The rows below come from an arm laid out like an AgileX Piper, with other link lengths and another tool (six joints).
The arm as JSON. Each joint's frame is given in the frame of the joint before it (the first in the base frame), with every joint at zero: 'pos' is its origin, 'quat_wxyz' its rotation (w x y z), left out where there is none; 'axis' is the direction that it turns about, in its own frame. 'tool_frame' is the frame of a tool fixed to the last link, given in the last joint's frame.
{
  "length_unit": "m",
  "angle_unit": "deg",
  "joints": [
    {
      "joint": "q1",
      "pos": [
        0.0,
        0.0,
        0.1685
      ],
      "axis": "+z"
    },
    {
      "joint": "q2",
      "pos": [
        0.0,
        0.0,
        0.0
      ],
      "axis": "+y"
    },
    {
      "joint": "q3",
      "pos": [
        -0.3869,
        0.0,
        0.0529
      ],
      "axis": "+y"
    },
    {
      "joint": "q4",
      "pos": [
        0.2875,
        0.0,
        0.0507
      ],
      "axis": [
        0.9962,
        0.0,
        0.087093
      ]
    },
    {
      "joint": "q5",
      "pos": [
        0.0,
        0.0,
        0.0
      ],
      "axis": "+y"
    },
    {
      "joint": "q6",
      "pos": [
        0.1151,
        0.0,
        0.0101
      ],
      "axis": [
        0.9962,
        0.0,
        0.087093
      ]
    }
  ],
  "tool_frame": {
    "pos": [
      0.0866,
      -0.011,
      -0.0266
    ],
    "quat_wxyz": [
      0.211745,
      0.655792,
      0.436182,
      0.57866
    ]
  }
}
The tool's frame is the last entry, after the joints.
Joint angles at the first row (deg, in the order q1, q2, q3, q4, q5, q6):
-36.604, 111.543, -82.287, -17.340, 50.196, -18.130
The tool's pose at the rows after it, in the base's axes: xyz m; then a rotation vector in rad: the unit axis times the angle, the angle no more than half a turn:
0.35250 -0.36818 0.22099 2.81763 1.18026 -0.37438
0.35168 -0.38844 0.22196 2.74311 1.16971 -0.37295
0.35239 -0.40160 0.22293 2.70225 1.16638 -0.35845
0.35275 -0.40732 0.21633 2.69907 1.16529 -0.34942
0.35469 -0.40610 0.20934 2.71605 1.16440 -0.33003
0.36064 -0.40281 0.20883 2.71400 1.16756 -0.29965
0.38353 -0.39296 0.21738 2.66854 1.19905 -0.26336
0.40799 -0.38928 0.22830 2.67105 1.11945 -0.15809
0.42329 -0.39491 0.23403 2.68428 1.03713 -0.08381
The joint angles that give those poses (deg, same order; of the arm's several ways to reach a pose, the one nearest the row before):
-37.042, 111.313, -79.601, -22.562, 45.573, -17.243
-38.358, 111.543, -78.890, -26.436, 41.159, -16.266
-39.399, 111.843, -78.889, -27.924, 38.416, -16.317
-39.991, 112.609, -78.769, -28.079, 36.995, -16.319
-40.071, 113.179, -78.662, -26.916, 36.477, -16.480
-39.676, 113.180, -78.662, -26.041, 35.707, -16.479
-37.384, 113.189, -80.049, -26.217, 35.191, -15.920
-35.825, 113.834, -83.054, -26.162, 34.586, -11.055
-35.545, 115.154, -86.260, -26.161, 34.519, -7.264

